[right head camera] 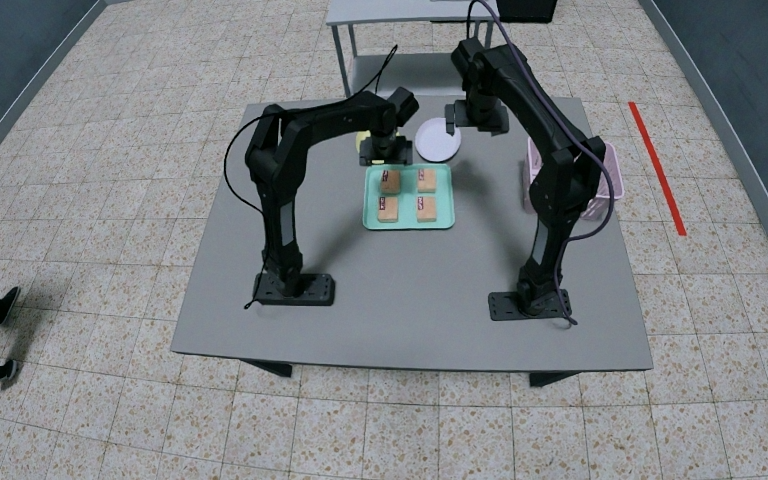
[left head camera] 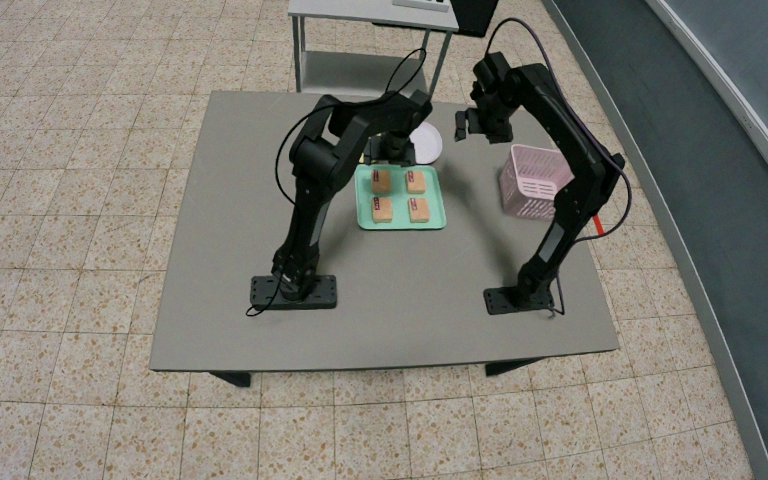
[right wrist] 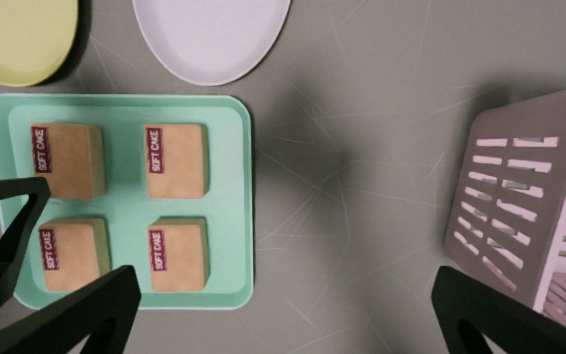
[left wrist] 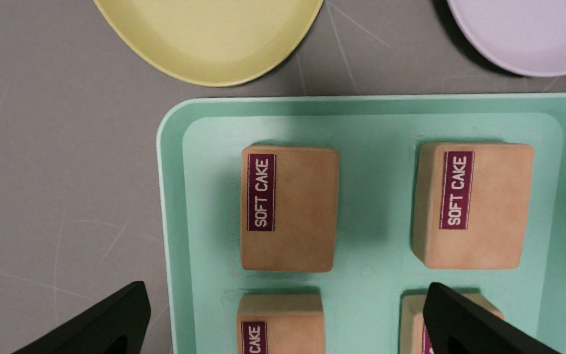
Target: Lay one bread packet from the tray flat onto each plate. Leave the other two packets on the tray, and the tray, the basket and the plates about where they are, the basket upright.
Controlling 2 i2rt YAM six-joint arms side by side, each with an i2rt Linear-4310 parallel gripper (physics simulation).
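Frame: origin at the left arm's base, x back, y right, z up, level; metres.
Seen in the pictures: left gripper, between the fingertips: [right head camera: 388, 164] [left head camera: 384, 164] [left wrist: 286, 296]; right gripper, between the fingertips: [right head camera: 471, 134] [left head camera: 472, 140] [right wrist: 286, 279]; left arm's base, origin of its link: [right head camera: 292, 287] [left head camera: 294, 290]; right arm's base, origin of its link: [right head camera: 529, 305] [left head camera: 518, 299].
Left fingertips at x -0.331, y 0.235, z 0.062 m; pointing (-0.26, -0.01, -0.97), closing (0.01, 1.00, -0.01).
Note:
Pixels of each thing's top centre, then the offset from my left fingertips to it. Level surfaces: height alone.
- green tray, centre of its top: [left wrist: 373, 283] [right wrist: 126, 208] [right head camera: 408, 194] [left head camera: 399, 195] dx +0.041, dy +0.052, dz -0.083 m
- yellow plate, centre of its top: [right head camera: 378, 140] dx -0.166, dy -0.043, dz -0.081 m
- lilac plate, centre of its top: [right head camera: 438, 138] [left head camera: 421, 141] dx -0.169, dy +0.145, dz -0.081 m
- pink basket, centre of its top: [right head camera: 575, 164] [left head camera: 552, 173] dx +0.029, dy +0.490, dz +0.029 m
- work table, height of its surface: dz -0.101 m
Four tan bread packets lie flat on the green tray [left head camera: 400, 227] [right head camera: 408, 227] [left wrist: 171, 225] [right wrist: 248, 200]: back left [left head camera: 381, 182] [right head camera: 390, 182] [left wrist: 300, 210], back right [left head camera: 416, 182] [right head camera: 427, 181] [left wrist: 492, 205], front left [left head camera: 384, 210] [right head camera: 388, 210] and front right [left head camera: 419, 210] [right head camera: 427, 210]. My left gripper [left head camera: 389, 160] [right head camera: 386, 161] [left wrist: 286, 296] is open above the tray's back edge. It partly hides the yellow plate [right head camera: 360, 139] [left wrist: 215, 40] [right wrist: 35, 40]. The lilac plate [left head camera: 428, 144] [right head camera: 437, 140] [left wrist: 520, 30] [right wrist: 215, 35] is bare. My right gripper [left head camera: 481, 133] [right head camera: 475, 126] [right wrist: 286, 279] is open, raised right of that plate.
The pink basket [left head camera: 528, 198] [right head camera: 612, 164] [right wrist: 505, 117] stands upright at the right, partly hidden by my right arm. A grey side table [left head camera: 368, 8] [right head camera: 396, 11] stands behind the work table [left head camera: 396, 316] [right head camera: 407, 328]. My left gripper's dark edge shows at the left of the right wrist view.

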